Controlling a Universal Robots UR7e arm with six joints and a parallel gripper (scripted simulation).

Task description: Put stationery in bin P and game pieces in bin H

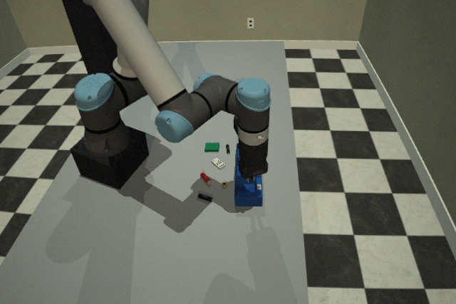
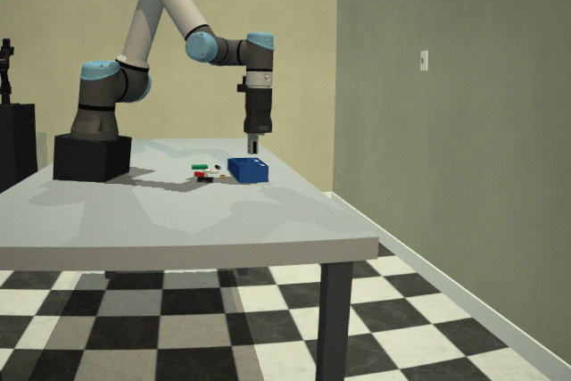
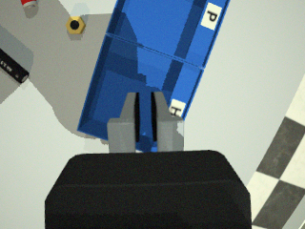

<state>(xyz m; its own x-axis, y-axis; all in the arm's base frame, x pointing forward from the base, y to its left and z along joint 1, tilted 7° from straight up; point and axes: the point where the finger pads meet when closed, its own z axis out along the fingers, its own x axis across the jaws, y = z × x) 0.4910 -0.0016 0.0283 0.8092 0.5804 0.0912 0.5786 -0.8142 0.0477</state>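
My gripper is now 30 mm past the blue bin row, 80 mm to the right of it and 70 mm above it. From my hand the other things lie so: yellow ring (90 mm behind, 20 mm to the left, 90 mm below); then white domino (140 mm behind, 100 mm to the left, 90 mm below); then red cylinder (160 mm behind, 20 mm to the left, 90 mm below).
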